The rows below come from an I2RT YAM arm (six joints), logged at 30 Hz.
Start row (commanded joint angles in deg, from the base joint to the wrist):
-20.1 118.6 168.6 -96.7 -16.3 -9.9
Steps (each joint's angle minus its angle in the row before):
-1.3 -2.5 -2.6 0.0 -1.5 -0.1
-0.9 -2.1 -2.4 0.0 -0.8 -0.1
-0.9 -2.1 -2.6 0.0 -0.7 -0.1
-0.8 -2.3 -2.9 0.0 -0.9 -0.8
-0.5 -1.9 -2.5 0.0 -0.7 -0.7
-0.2 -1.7 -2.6 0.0 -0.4 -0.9
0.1 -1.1 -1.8 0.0 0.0 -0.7
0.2 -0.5 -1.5 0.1 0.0 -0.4
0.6 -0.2 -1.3 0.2 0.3 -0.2
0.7 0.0 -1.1 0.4 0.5 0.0
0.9 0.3 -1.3 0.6 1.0 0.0
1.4 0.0 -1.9 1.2 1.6 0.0
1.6 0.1 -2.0 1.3 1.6 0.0
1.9 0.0 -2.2 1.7 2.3 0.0
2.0 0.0 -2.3 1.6 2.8 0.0
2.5 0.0 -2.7 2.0 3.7 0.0
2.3 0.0 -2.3 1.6 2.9 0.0
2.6 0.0 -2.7 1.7 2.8 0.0
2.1 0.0 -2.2 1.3 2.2 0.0
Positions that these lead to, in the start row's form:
-21.4 116.1 166.0 -96.7 -17.8 -10.0
-22.3 114.0 163.6 -96.7 -18.6 -10.1
-23.2 111.9 161.0 -96.7 -19.3 -10.2
-24.0 109.6 158.1 -96.7 -20.2 -11.0
-24.5 107.7 155.6 -96.7 -20.9 -11.7
-24.7 106.0 153.0 -96.7 -21.3 -12.6
-24.6 104.9 151.2 -96.7 -21.3 -13.3
-24.4 104.4 149.7 -96.6 -21.3 -13.7
-23.8 104.2 148.4 -96.4 -21.0 -13.9
-23.1 104.2 147.3 -96.0 -20.5 -13.9
-22.2 104.5 146.0 -95.4 -19.5 -13.9
-20.8 104.5 144.1 -94.2 -17.9 -13.9
-19.2 104.6 142.1 -92.9 -16.3 -13.9
-17.3 104.6 139.9 -91.2 -14.0 -13.9
-15.3 104.6 137.6 -89.6 -11.2 -13.9
-12.8 104.6 134.9 -87.6 -7.5 -13.9
-10.5 104.6 132.6 -86.0 -4.6 -13.9
-7.9 104.6 129.9 -84.3 -1.8 -13.9
-5.8 104.6 127.7 -83.0 0.4 -13.9

